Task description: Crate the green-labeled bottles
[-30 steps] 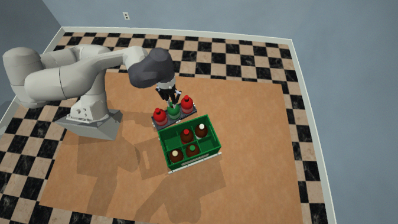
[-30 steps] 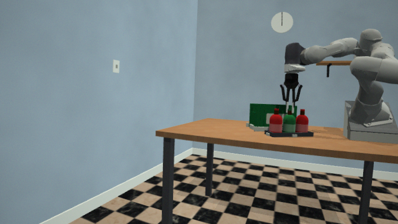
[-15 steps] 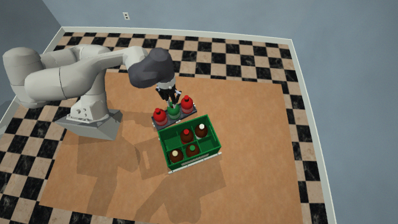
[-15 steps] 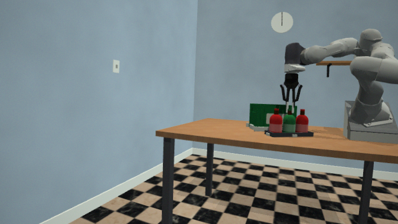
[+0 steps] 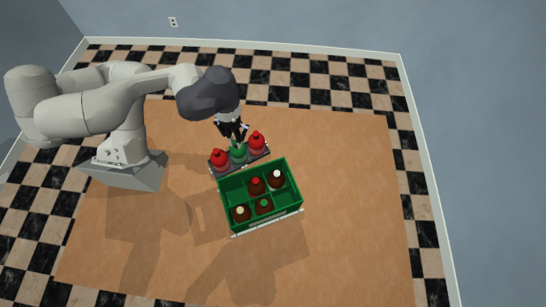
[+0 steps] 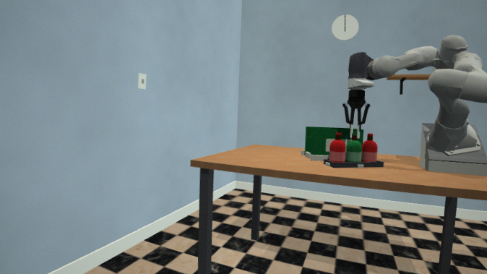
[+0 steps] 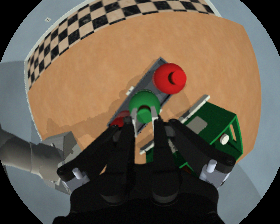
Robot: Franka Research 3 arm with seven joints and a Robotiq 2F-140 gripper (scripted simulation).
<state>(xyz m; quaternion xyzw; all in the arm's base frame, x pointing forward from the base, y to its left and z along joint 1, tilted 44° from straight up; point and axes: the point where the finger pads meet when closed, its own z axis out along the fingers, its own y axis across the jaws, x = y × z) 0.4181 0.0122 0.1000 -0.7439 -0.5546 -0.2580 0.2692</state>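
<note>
My hand is 9 cm above the green-labeled bottle. Also, from my hand: green crate 10 cm ahead, 20 cm to the right, 9 cm below; then dark tray 16 cm below.
</note>
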